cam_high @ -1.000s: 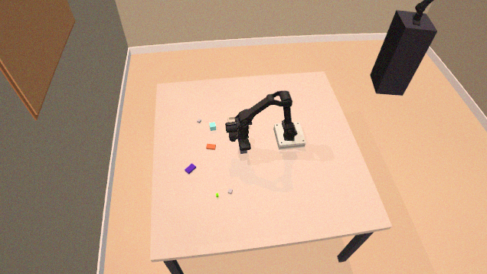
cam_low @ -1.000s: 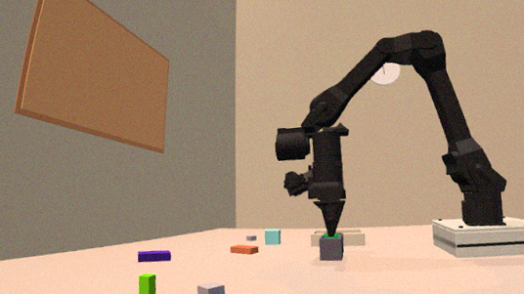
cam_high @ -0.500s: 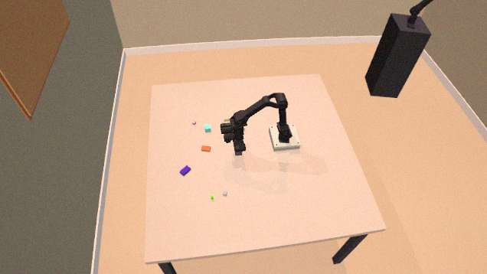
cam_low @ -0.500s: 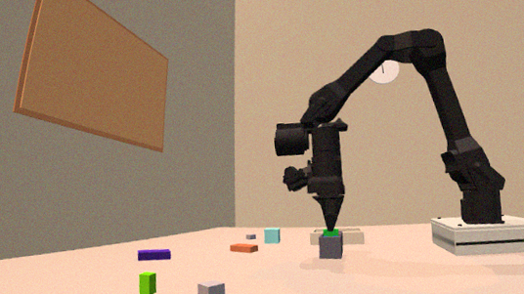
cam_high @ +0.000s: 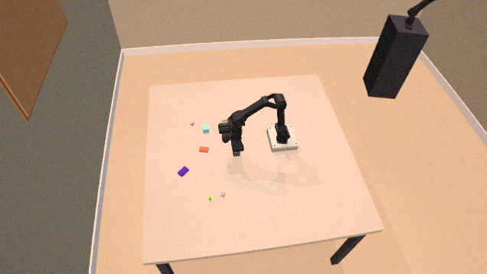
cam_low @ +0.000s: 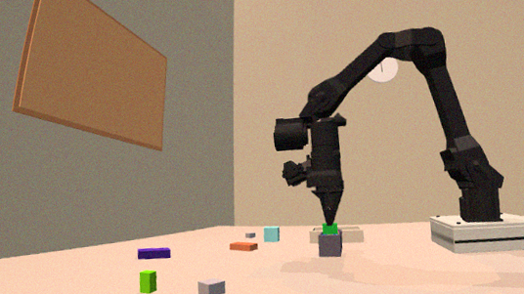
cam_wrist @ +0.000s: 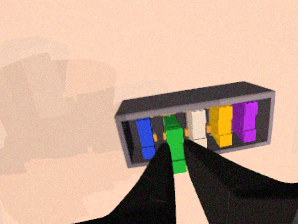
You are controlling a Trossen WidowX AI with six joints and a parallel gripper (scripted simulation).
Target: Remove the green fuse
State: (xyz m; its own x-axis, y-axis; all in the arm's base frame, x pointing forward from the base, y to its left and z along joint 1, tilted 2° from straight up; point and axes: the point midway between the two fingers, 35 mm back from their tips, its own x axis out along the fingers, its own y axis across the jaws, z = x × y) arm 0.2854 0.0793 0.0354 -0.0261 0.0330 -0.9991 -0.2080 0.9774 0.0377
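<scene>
Now: the blue fuse 20 mm to the left of my gripper tip and 30 mm below it. From my gripper tip the other things lie so: green fuse 10 mm below; white fuse 20 mm to the right, 30 mm below; yellow fuse 10 mm ahead, 40 mm to the right, 30 mm below.
</scene>
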